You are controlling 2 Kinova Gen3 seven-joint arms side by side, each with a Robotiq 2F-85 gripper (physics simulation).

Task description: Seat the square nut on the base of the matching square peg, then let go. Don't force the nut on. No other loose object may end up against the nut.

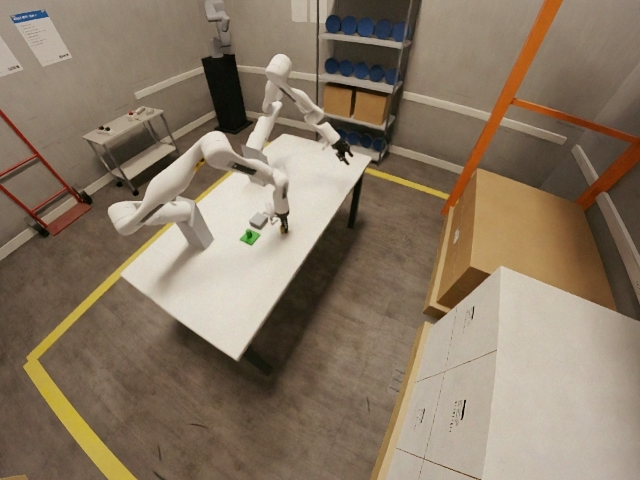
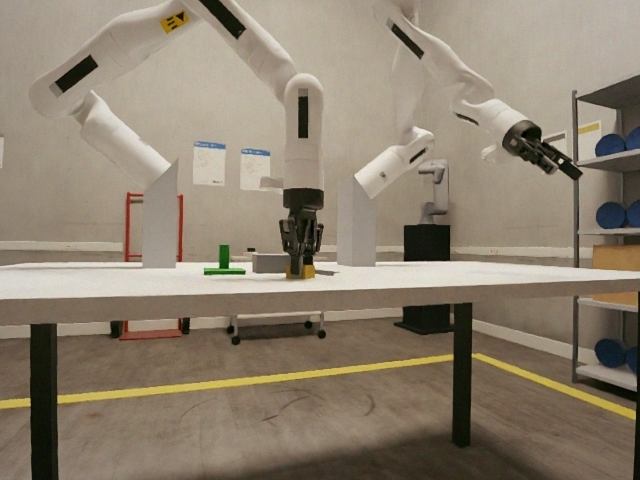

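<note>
The square nut [image 1: 283,230] [image 2: 300,273], yellow-orange, is low at the table top [image 1: 222,289] [image 2: 129,286], right of the green peg. My right gripper [image 1: 284,226] [image 2: 302,265] points straight down and appears shut on the nut; one finger passes in front of it and the other is partly hidden behind it. The green peg [image 1: 249,234] [image 2: 223,256] stands upright on its flat square green base [image 1: 250,240] [image 2: 211,271], apart from the nut. My left gripper [image 1: 348,158] [image 2: 563,171] is open and empty, held high near the table's far end.
A grey block [image 1: 258,221] [image 2: 267,262] lies between the peg and the right gripper. A thin flat grey piece [image 2: 328,272] lies behind the nut, close to the right fingers. The storage rack [image 1: 317,51] [image 2: 574,206] stands beyond the left gripper.
</note>
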